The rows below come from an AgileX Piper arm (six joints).
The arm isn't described. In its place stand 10 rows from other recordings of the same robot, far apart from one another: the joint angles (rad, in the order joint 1, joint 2, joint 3, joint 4, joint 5, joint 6), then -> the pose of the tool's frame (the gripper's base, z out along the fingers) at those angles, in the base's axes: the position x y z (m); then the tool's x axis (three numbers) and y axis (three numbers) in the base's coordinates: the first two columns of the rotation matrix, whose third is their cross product.
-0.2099 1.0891 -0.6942 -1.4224 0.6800 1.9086 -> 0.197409, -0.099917, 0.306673, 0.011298, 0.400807, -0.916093, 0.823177, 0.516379, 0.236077
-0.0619 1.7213 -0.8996 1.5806 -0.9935 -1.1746 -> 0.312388, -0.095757, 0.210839, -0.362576, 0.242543, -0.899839, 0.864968, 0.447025, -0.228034
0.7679 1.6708 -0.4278 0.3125 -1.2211 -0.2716 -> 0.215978, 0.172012, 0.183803, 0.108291, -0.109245, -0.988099, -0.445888, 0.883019, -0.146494
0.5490 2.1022 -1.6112 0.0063 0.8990 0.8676 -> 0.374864, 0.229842, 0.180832, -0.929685, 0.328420, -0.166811, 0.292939, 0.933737, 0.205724
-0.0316 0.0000 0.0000 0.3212 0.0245 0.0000 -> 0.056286, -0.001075, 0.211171, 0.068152, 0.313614, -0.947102, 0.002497, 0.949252, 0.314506
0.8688 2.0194 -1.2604 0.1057 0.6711 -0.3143 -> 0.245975, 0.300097, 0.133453, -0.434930, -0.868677, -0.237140, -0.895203, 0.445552, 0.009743
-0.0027 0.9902 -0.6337 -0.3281 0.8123 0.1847 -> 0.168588, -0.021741, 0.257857, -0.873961, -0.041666, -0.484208, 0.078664, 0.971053, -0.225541
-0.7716 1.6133 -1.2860 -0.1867 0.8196 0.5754 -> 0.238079, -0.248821, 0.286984, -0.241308, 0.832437, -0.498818, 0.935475, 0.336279, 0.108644
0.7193 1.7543 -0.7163 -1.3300 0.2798 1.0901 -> 0.241028, 0.178657, 0.127643, -0.502868, -0.733065, -0.457974, -0.661406, 0.667451, -0.342127
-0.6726 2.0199 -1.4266 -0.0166 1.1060 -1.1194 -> 0.299225, -0.240058, 0.167393, -0.897814, -0.439275, 0.031099, -0.438415, 0.898242, 0.030868
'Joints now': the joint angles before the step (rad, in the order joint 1, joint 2, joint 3, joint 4, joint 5, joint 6). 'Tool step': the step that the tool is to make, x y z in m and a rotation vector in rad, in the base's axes. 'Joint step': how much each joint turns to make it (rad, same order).
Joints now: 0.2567, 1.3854, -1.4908, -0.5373, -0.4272, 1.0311
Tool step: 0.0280, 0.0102, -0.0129, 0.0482, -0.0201, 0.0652
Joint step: 0.0000, 0.1001, -0.0342, 0.0469, -0.1133, 0.0051
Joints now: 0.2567, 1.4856, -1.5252, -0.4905, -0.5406, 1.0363
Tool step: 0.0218, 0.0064, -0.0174, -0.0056, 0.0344, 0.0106
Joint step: 0.0002, 0.0658, -0.0117, 0.0047, -0.0219, -0.0004
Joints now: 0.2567, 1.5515, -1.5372, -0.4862, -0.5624, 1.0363
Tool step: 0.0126, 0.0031, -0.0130, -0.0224, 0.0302, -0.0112
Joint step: -0.0001, 0.0348, 0.0004, 0.0002, 0.0046, -0.0174
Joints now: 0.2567, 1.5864, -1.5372, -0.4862, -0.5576, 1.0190
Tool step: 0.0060, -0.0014, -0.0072, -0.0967, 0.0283, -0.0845
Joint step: 0.0000, 0.0047, -0.0001, -0.0019, 0.0800, -0.1005
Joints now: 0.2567, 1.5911, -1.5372, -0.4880, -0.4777, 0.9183
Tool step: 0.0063, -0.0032, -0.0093, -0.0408, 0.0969, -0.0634
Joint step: -0.0001, 0.0016, 0.0001, 0.0000, 0.1199, -0.0185
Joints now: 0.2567, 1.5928, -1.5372, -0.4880, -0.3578, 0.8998
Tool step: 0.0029, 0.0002, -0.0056, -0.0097, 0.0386, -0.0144
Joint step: 0.0023, 0.0045, 0.0036, -0.0002, 0.0359, 0.0003
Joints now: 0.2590, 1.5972, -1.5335, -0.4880, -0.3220, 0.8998
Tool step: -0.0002, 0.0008, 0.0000, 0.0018, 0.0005, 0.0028
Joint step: 0.0021, 0.0002, -0.0001, 0.0003, -0.0003, 0.0016
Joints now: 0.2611, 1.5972, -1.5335, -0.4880, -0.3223, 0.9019
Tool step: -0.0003, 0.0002, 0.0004, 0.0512, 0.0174, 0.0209
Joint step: -0.0001, -0.0002, 0.0004, -0.0019, -0.0062, 0.0595
